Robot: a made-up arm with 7 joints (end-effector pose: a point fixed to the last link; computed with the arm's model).
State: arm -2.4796 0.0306 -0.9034 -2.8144 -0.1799 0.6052 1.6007
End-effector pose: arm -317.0 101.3 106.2 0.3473 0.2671 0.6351 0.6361
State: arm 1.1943 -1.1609 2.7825 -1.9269 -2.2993 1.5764 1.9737
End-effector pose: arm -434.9 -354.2 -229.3 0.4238 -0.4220 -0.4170 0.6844
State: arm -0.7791 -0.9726 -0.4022 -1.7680 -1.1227 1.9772 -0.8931
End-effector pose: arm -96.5 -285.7 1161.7 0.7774 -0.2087 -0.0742 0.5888
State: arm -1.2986 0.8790 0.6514 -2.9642 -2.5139 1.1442 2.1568
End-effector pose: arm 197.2 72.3 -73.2 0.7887 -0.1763 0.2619 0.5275
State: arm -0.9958 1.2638 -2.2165 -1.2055 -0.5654 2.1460 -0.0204
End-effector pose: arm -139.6 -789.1 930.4 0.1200 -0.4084 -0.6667 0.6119
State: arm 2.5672 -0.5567 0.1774 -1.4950 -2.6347 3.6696 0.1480
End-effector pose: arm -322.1 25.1 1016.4 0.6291 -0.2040 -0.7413 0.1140
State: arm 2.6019 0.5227 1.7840 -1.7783 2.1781 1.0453 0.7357
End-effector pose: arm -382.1 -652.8 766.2 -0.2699 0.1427 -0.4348 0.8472
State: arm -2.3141 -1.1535 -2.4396 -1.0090 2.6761 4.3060 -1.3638
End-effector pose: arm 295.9 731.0 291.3 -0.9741 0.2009 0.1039 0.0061
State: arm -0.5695 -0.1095 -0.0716 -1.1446 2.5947 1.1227 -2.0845
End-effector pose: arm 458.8 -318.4 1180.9 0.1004 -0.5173 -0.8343 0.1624
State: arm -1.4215 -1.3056 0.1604 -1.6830 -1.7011 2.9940 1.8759
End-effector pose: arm 189.5 220.8 1099.0 0.1297 -0.1215 0.7950 0.5800
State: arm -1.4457 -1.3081 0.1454 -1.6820 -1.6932 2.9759 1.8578
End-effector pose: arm 184.7 216.6 1104.0 0.1154 -0.1322 0.7839 0.5956
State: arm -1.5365 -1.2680 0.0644 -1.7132 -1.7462 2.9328 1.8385
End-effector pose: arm 149.1 137.5 1122.7 0.0891 -0.1937 0.7201 0.6603
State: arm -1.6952 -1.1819 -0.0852 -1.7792 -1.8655 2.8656 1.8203
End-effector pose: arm 44.5 4.4 1129.1 0.0483 -0.2992 0.5799 0.7562
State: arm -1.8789 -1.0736 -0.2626 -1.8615 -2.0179 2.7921 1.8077
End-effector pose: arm -124.6 -94.0 1088.5 0.0035 -0.4069 0.3854 0.8282
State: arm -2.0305 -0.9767 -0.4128 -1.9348 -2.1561 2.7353 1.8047
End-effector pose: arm -279.7 -114.0 1014.8 -0.0274 -0.4829 0.2084 0.8501
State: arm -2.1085 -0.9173 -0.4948 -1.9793 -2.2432 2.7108 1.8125
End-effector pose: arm -360.3 -104.0 957.5 -0.0349 -0.5197 0.1124 0.8462
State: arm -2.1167 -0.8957 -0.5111 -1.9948 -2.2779 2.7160 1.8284
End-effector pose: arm -378.0 -109.5 937.0 -0.0238 -0.5290 0.0966 0.8427
